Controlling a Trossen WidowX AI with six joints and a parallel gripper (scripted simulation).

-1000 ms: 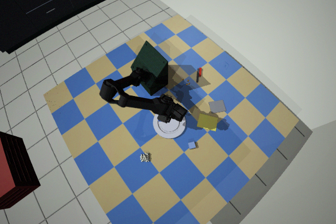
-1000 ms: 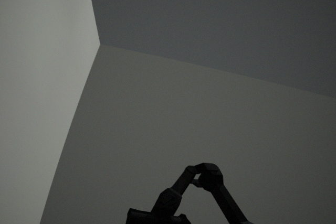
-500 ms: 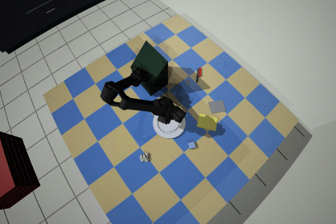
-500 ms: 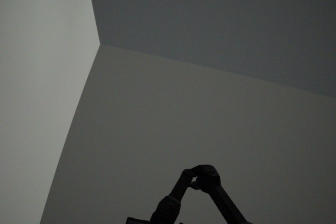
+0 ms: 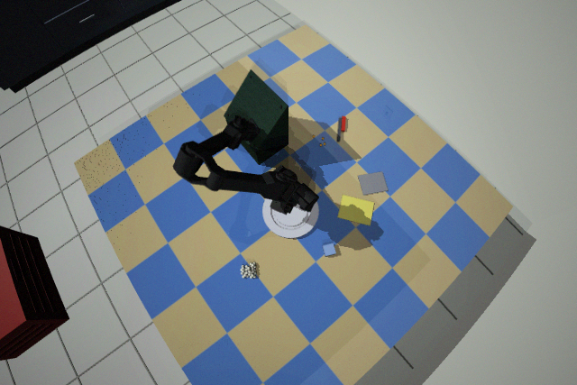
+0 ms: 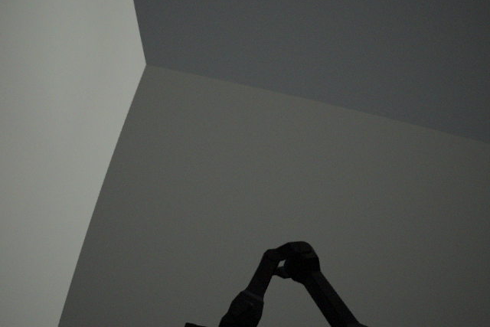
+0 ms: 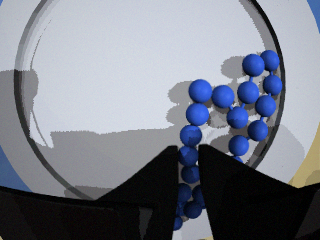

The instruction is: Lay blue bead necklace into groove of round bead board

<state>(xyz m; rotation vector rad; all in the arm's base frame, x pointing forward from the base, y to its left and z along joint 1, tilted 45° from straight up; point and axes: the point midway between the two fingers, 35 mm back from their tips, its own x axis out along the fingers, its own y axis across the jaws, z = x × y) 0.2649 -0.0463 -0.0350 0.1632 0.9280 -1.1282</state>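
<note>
The round white bead board is 30 mm ahead of my gripper tip, 10 mm to the right of it and 10 mm below it. From my gripper tip the other things lie so: small blue cube 220 mm ahead, 20 mm to the left, 10 mm below; grey square 310 mm to the left, 110 mm ahead, 10 mm below; yellow pad 190 mm to the left, 160 mm ahead, 10 mm below.
</note>
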